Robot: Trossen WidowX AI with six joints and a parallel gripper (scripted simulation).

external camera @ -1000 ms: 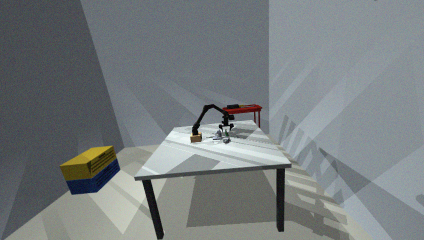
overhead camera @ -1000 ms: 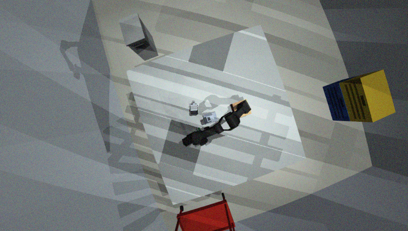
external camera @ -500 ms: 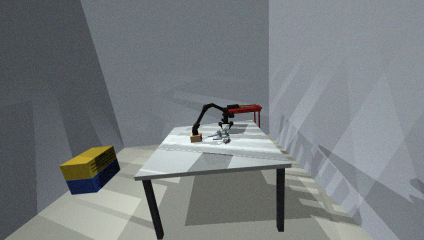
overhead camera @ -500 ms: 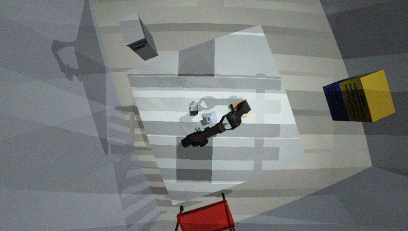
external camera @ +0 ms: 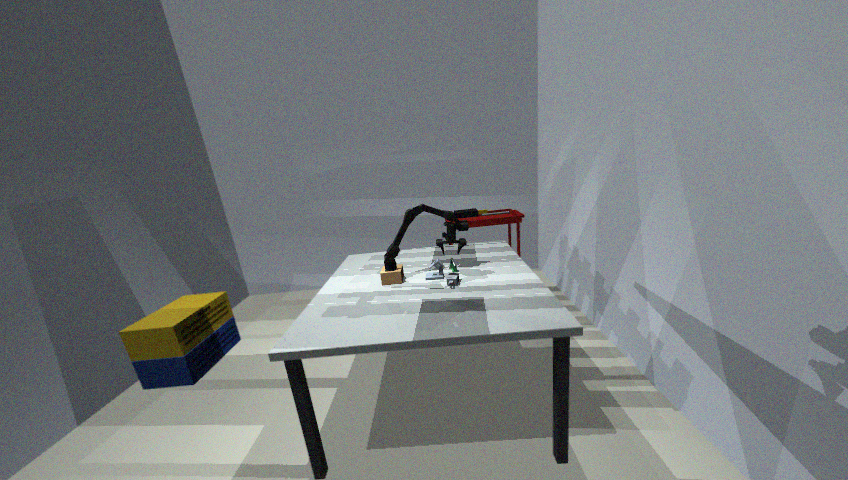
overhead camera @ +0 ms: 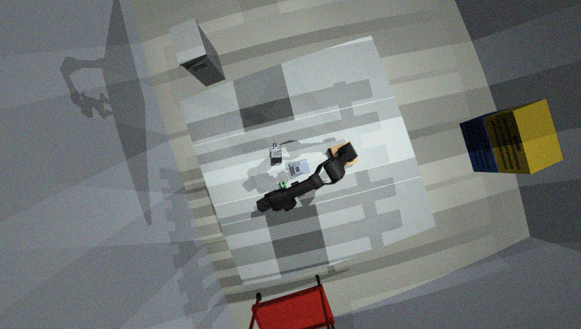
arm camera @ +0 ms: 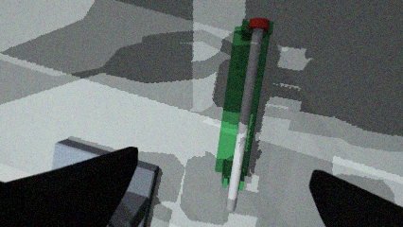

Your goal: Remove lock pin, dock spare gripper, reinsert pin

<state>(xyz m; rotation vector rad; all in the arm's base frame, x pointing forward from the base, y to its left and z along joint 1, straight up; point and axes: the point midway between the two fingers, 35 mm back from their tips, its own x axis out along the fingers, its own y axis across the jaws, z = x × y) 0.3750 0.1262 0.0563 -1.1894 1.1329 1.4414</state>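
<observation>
The spare gripper lies 10 mm ahead of my gripper tip, 220 mm to the right of it and 80 mm below it. The rest, counted from my gripper tip: green part 10 mm ahead, 30 mm to the left, 80 mm below; grey mount 90 mm behind, 100 mm to the right, 50 mm below.
</observation>
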